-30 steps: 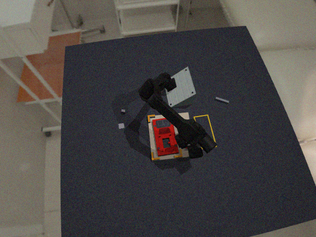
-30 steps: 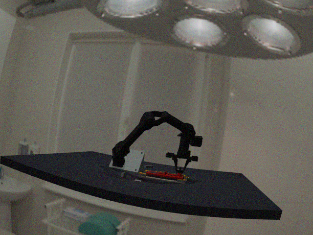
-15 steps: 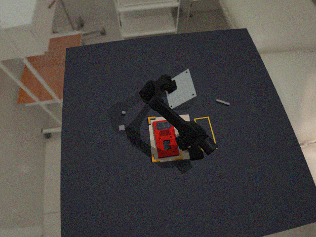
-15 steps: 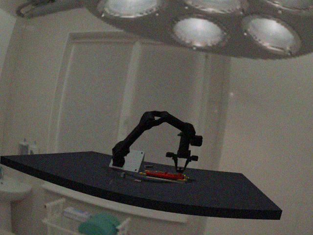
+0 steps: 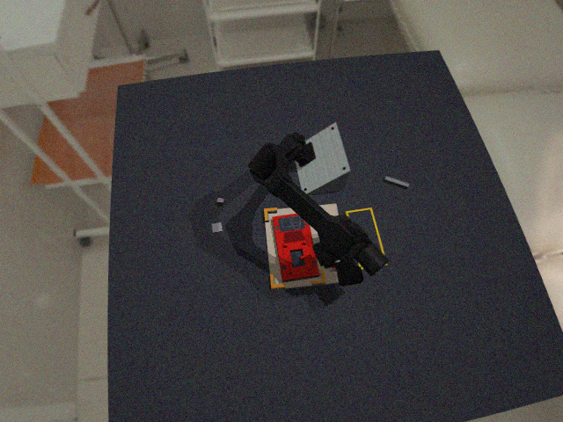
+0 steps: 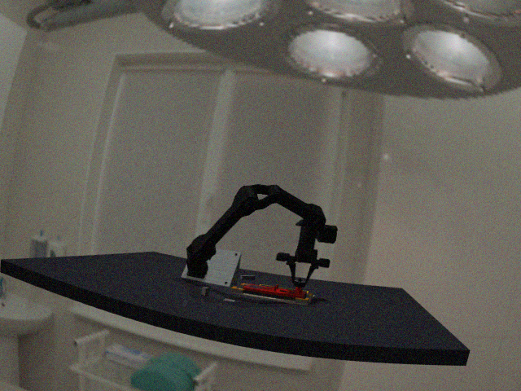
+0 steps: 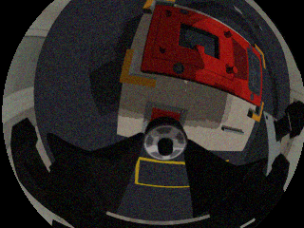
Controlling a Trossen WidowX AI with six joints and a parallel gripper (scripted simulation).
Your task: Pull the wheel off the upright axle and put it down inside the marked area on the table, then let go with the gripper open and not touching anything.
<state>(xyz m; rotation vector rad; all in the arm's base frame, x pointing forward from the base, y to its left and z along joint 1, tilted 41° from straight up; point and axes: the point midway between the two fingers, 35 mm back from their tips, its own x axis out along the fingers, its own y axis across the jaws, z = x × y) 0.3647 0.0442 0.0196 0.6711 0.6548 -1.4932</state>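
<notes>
The pale base plate is 6 cm behind my gripper tip, 9 cm to the right of it and 3 cm below it. From my gripper tip the other things lie so: wheel right at my gripper tip; grey bar 22 cm behind, 26 cm to the left, 4 cm below.
</notes>
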